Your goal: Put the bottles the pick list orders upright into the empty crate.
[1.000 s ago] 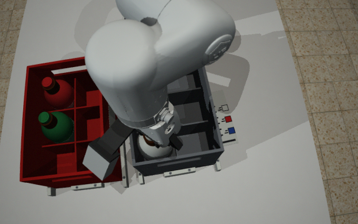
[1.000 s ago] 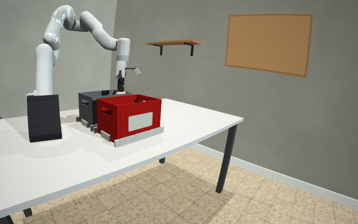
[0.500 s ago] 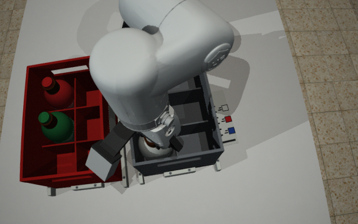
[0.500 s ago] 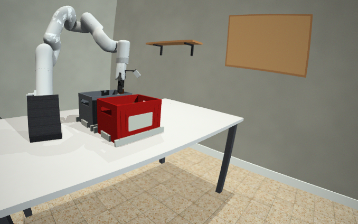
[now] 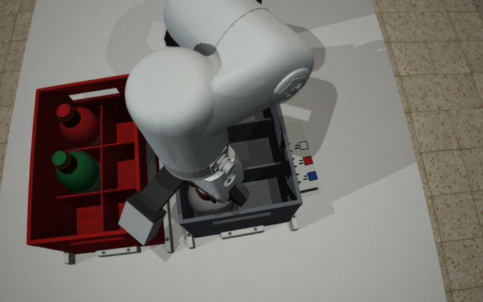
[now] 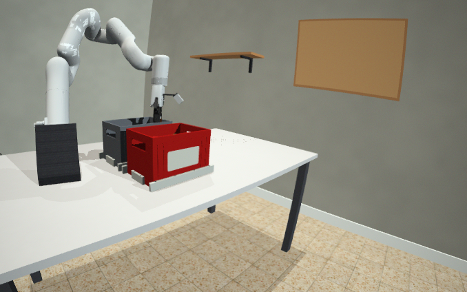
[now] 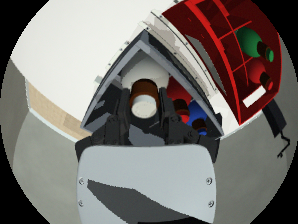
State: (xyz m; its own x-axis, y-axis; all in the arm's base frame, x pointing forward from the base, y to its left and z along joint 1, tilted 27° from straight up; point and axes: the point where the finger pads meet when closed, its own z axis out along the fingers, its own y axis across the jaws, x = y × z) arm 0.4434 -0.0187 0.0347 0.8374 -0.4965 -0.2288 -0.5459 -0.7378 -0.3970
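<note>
Right now my hand is 7 cm above the white-label bottle. Also, from my hand: grey crate 9 cm behind, 2 cm to the left, 10 cm below; then pick list 11 cm behind, 16 cm to the left, 19 cm below; then blue bottle 17 cm behind, 4 cm to the right, 10 cm below.
</note>
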